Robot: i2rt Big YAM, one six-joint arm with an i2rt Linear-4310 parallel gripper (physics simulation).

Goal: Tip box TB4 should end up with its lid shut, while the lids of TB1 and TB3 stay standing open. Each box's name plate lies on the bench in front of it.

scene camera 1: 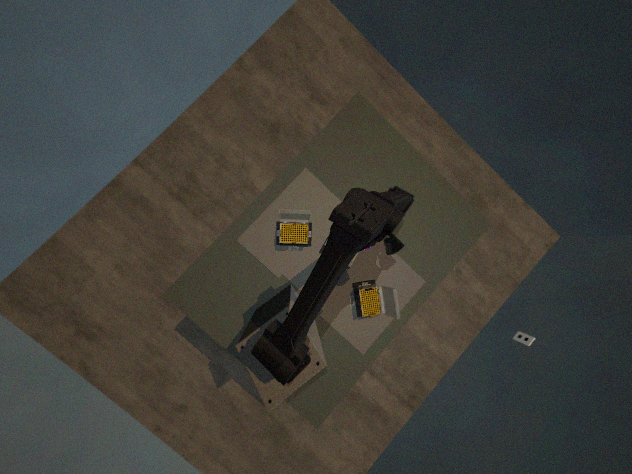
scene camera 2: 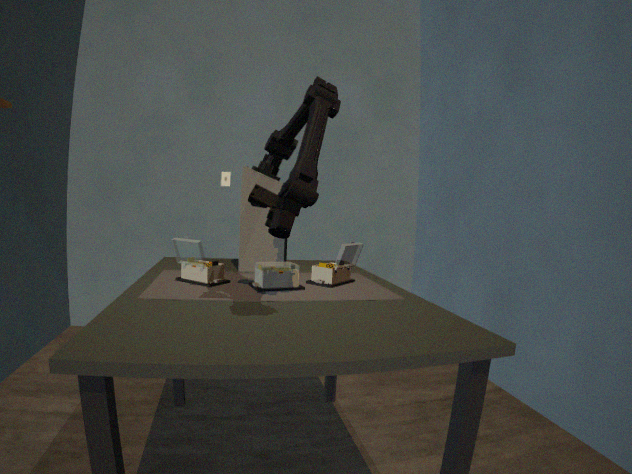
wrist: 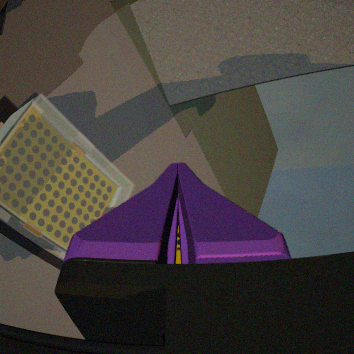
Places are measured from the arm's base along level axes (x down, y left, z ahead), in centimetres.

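Pixels of known places: gripper, fingertip midpoint: (wrist: 177, 174); arm's base, link origin: (scene camera 1: 287, 353) (scene camera 2: 265, 175).
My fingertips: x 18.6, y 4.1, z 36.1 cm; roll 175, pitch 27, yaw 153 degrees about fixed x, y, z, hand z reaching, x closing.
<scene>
Ahead of a thing's pixels: the offset from my fingertips to its top centre. "spot": to the spot under its first point. Level surfaces: height alone.
The middle tip box @(dx +11.6, dy +0.3, dz -2.3 cm) (scene camera 2: 276, 277) (wrist: 55, 180) has its translucent lid down over the yellow perforated rack; in scene camera 1 the arm mostly hides it. A second box @(dx +12.7, dy +19.4, dz -12.1 cm) (scene camera 1: 294, 233) (scene camera 2: 330, 273) has its lid @(spot: dx +8.4, dy +25.3, dz -5.3 cm) (scene camera 2: 350, 254) standing open. A third box @(dx +12.7, dy -23.3, dz -7.7 cm) (scene camera 1: 369, 301) (scene camera 2: 202, 272) also has its lid (scene camera 1: 389, 302) (scene camera 2: 188, 250) standing open. No name plate is legible, so I cannot tell which box is which. My gripper (wrist: 177, 174) is shut and empty, its purple fingertips together, above bench level and off to one side of the middle box in the wrist view.
The boxes stand on a pale mat @(dx +19.3 cm) (scene camera 1: 306, 186) (scene camera 2: 375, 292) on the greenish bench @(dx +19.6 cm) (scene camera 1: 367, 132) (scene camera 2: 280, 334). The arm (scene camera 1: 316, 285) (scene camera 2: 313, 137) reaches over the mat from its base. A tall pale pedestal panel (scene camera 2: 252, 224) stands behind the boxes.
</scene>
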